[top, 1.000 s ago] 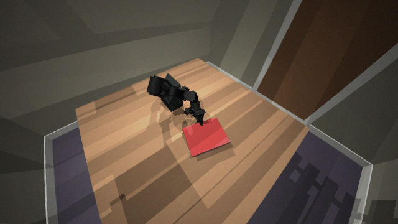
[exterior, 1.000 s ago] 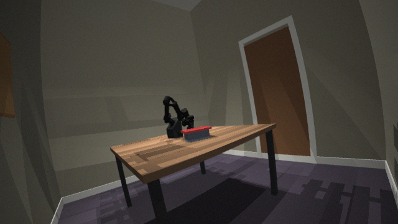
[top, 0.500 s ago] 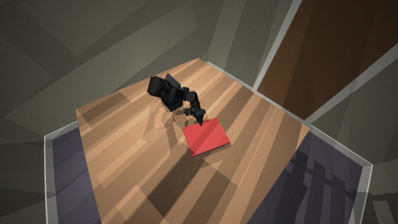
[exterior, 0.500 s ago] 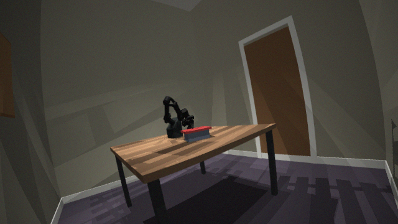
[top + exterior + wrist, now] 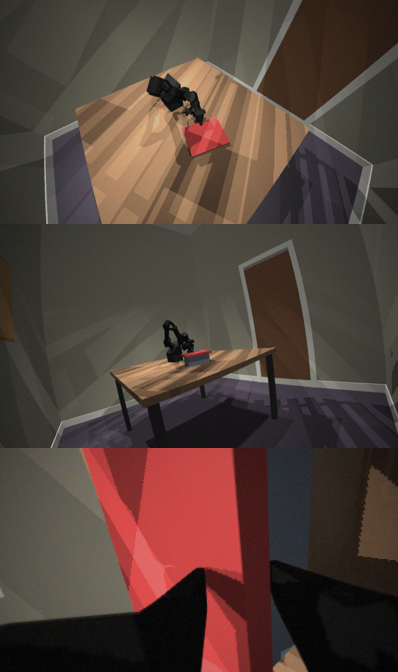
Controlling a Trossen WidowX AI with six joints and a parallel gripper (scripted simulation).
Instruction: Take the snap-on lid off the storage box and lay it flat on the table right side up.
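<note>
The red lid is 7 cm ahead of my gripper tip, 3 cm to the right of it and 1 cm above it. The rest, counted from my gripper tip: box (7 cm ahead, 3 cm to the right, 4 cm below).
</note>
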